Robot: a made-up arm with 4 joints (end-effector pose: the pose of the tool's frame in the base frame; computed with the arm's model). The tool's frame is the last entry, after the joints.
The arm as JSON. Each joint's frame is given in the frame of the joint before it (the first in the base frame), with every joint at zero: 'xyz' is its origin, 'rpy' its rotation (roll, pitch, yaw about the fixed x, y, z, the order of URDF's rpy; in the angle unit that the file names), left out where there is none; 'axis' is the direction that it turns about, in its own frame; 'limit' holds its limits. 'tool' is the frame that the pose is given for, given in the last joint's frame.
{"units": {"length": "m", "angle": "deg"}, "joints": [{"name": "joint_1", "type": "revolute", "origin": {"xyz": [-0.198, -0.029, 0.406]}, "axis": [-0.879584, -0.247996, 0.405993], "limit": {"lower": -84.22, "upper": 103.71}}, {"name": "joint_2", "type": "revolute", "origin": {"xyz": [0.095, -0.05, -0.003]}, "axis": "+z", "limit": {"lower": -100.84, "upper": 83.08}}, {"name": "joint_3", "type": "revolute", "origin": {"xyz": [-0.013, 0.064, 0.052]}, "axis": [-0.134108, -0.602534, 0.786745], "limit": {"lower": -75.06, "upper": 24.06}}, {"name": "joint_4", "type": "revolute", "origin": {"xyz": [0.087, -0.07, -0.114]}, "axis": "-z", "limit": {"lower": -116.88, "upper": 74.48}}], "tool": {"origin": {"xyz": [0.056, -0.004, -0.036]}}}
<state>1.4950 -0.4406 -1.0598 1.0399</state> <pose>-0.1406 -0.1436 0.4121 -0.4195 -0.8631 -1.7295</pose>
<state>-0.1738 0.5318 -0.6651 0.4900</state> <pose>-0.0950 -0.1183 0.2464 0.0336 0.4755 -0.5179</pose>
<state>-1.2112 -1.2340 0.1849 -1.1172</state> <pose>-0.1124 -0.0535 0.1692 0.9539 0.2913 -0.4543</pose>
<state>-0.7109 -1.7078 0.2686 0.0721</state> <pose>-0.1893 -0.1708 0.2078 0.1925 0.5754 -1.7854</pose>
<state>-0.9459 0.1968 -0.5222 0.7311</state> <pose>-0.1466 -0.0248 0.2025 0.6583 0.9472 -1.1098</pose>
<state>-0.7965 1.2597 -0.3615 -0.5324</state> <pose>-0.0875 0.0403 0.2854 0.6837 -0.1267 1.1960</pose>
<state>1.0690 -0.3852 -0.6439 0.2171</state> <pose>-0.0435 -0.1425 0.4088 -0.6177 -0.3452 -0.7328</pose>
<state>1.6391 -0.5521 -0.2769 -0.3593</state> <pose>0.0215 -0.0197 0.4735 -1.2429 -0.5338 0.2545</pose>
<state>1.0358 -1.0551 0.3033 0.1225</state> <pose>0.0459 -0.0915 0.5252 -0.7819 -0.8062 -0.4001</pose>
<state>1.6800 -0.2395 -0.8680 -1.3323</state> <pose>-0.0480 -0.0742 0.3978 -1.2068 0.2363 0.7920</pose>
